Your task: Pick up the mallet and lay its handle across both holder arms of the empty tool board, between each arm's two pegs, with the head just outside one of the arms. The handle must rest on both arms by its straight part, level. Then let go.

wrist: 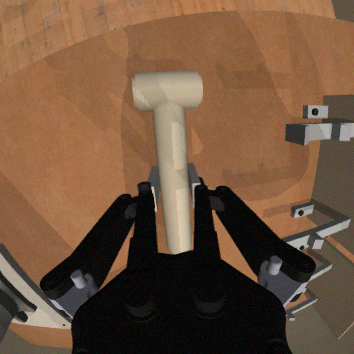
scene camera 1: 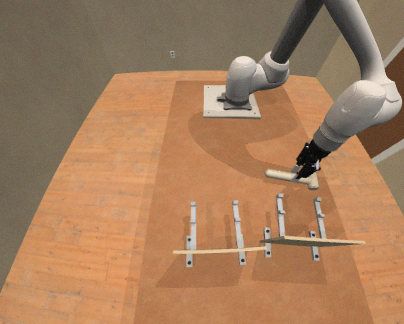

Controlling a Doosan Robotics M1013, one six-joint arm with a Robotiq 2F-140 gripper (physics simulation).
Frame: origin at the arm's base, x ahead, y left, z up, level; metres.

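Seen in the pictures: gripper, fingertip midpoint: [wrist: 173, 173] [scene camera 1: 292, 177]; arm's base, origin of the base link: [scene camera 1: 236, 101].
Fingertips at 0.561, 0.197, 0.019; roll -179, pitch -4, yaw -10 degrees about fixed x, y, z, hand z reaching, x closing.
Note:
Offsets run from my fingertips to a thing's top centre, as dx, dy, dz. "*": to the spot under its first point.
The cream mallet {+0.000, -0.003, +0.022} [scene camera 1: 280, 174] [wrist: 172, 135] is held off the mat, its handle running left to right in the scene view and its head {+0.019, +0.103, +0.016} [scene camera 1: 313, 181] [wrist: 168, 90] at the right end. My gripper [scene camera 1: 298, 175] [wrist: 173, 173] is shut on the handle, between the head and the free end. The right tool board {* +0.289, -0.036, +0.124} [scene camera 1: 325, 243] stands nearly edge-on in the scene view, with two pegged holder arms [scene camera 1: 281, 220] [scene camera 1: 320, 222] pointing towards the robot base. No tool shows on these arms. The mallet is apart from them, on their base side. Its exact height is hard to tell.
A left tool board [scene camera 1: 215, 251] with two arms [scene camera 1: 193, 220] [scene camera 1: 237, 220] stands beside the right one; no tool shows on it. Grey arms [wrist: 317, 132] [wrist: 327, 230] show at the right of the wrist view. The robot's base plate [scene camera 1: 212, 107] is at the table's back.

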